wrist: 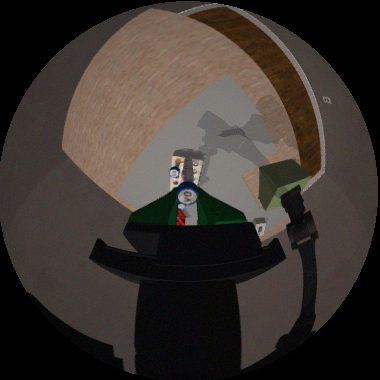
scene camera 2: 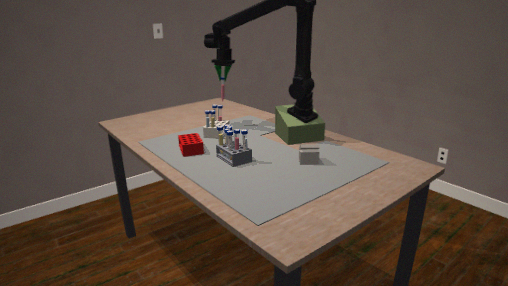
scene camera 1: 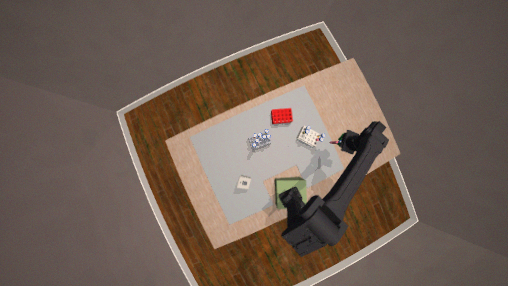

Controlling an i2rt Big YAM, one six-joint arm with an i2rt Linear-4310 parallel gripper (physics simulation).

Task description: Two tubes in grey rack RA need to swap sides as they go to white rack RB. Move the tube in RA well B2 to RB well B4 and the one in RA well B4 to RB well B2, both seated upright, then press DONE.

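Places are measured from the arm's base along level axes (x ahead, y left, z up), in millimetres.
Pixels of known places: gripper, fingertip midpoint: [wrist: 187, 190] [scene camera 2: 222, 80] [scene camera 1: 338, 142]; arm's base, link origin: [wrist: 289, 195] [scene camera 2: 302, 114] [scene camera 1: 290, 196].
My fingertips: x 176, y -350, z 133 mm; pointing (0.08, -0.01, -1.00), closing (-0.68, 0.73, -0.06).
Ahead of a thing's pixels: the offset from my fingertips to its top centre. Level surfaces: height alone.
My gripper [scene camera 1: 340, 142] [scene camera 2: 223, 79] [wrist: 187, 190] is shut on a blue-capped tube with pink contents {dx -2, dy -5, dz +19 mm} [scene camera 1: 334, 142] [scene camera 2: 223, 92], holding it upright, high above the table. In scene camera 1 it appears right of the white rack RB {dx +83, dy +50, dz -184 mm} [scene camera 1: 310, 138] [scene camera 2: 210, 132]. RB has two pairs of blue-capped tubes at opposite ends; in the wrist view the held cap and fingers hide part of it. The grey rack RA {dx +215, dy +347, dz -184 mm} [scene camera 1: 259, 145] [scene camera 2: 239, 158] holds several blue-capped tubes close together. Its well labels are too small to read. A small pale box with a dark top mark {dx +23, dy +562, dz -154 mm} [scene camera 1: 244, 183] [scene camera 2: 309, 157] may be DONE.
A red rack {dx +286, dy +146, dz -184 mm} [scene camera 1: 282, 116] [scene camera 2: 191, 145] [wrist: 180, 218] stands near both racks. The green arm base block [scene camera 2: 300, 131] [wrist: 274, 186] stands at the mat's edge. The tubes in RB and RA stick up above their racks. The grey mat {dz -235 mm} [scene camera 1: 215, 160] [scene camera 2: 280, 192] lies under the racks.
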